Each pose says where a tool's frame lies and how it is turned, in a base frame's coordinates. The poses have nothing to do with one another.
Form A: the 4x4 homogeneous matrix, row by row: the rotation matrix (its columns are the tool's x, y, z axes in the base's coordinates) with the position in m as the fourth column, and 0 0 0 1 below. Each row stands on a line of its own.
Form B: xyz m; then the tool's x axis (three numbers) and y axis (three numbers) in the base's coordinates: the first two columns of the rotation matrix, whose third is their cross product. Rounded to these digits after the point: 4 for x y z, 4 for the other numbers.
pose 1, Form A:
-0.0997, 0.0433, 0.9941, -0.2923
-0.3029, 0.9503, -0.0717, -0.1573
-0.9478, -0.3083, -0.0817, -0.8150
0, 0, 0, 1
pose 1, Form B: -0.2923, -0.1573, -0.8150, -0.0997, -0.3029, -0.9478, 0.0433, 0.9503, -0.3083
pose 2, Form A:
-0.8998, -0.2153, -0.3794, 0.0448
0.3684, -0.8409, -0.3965, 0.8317
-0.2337, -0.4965, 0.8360, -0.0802
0, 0, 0, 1
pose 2, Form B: 0.0448, 0.8317, -0.0802, -0.8998, 0.3684, -0.2337, -0.2153, -0.8409, -0.4965
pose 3, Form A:
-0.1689, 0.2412, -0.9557, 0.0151
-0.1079, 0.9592, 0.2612, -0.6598
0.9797, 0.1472, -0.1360, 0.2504
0, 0, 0, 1
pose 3, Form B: 0.0151, -0.6598, 0.2504, -0.1689, -0.1079, 0.9797, 0.2412, 0.9592, 0.1472
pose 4, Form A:
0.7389, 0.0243, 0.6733, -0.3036
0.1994, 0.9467, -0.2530, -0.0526
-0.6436, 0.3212, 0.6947, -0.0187
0, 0, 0, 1
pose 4, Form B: -0.3036, -0.0526, -0.0187, 0.7389, 0.1994, -0.6436, 0.0243, 0.9467, 0.3212
